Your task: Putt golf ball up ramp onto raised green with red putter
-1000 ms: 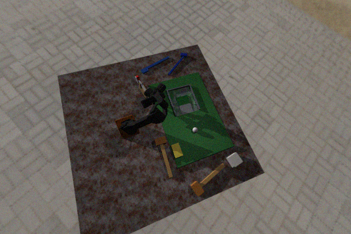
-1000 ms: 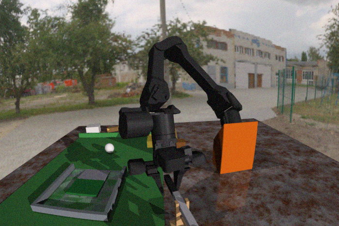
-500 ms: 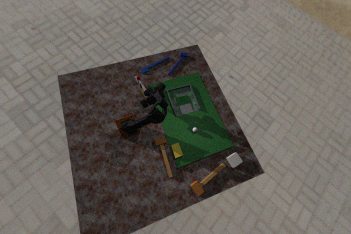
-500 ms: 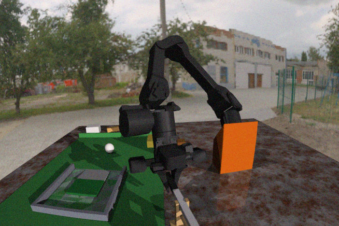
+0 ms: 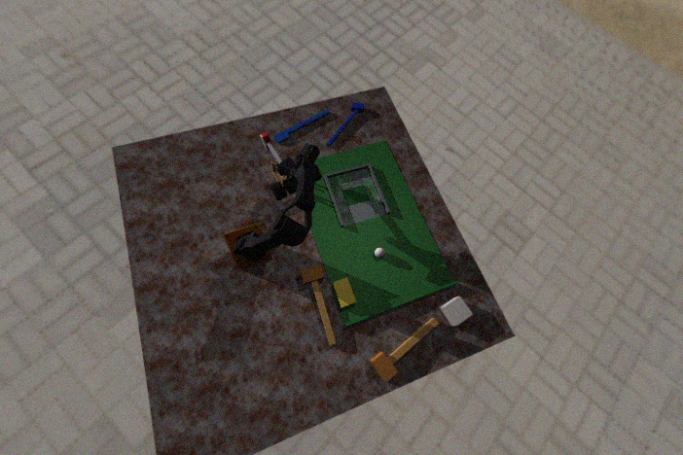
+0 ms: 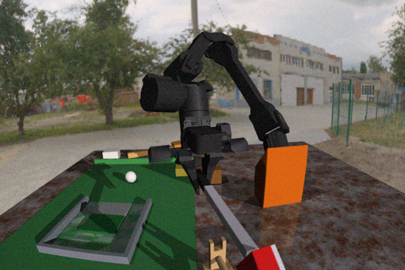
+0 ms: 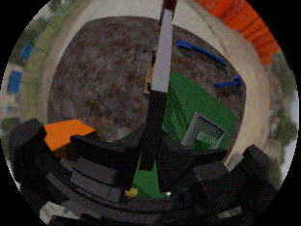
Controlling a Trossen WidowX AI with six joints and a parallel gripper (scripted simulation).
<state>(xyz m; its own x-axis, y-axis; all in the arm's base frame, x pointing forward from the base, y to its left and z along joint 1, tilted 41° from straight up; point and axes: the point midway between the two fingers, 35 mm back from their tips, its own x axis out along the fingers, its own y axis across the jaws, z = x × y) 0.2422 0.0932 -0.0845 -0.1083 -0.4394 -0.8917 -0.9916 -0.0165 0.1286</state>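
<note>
The yellow block lies 44 cm to the right of my gripper tip and 10 cm below it. From my gripper tip the other things lie so: red putter: 1 cm behind, 11 cm to the left, 3 cm above; then white golf ball: 20 cm ahead, 37 cm to the right, 10 cm below; then green mat: 23 cm ahead, 22 cm to the right, 12 cm below.
</note>
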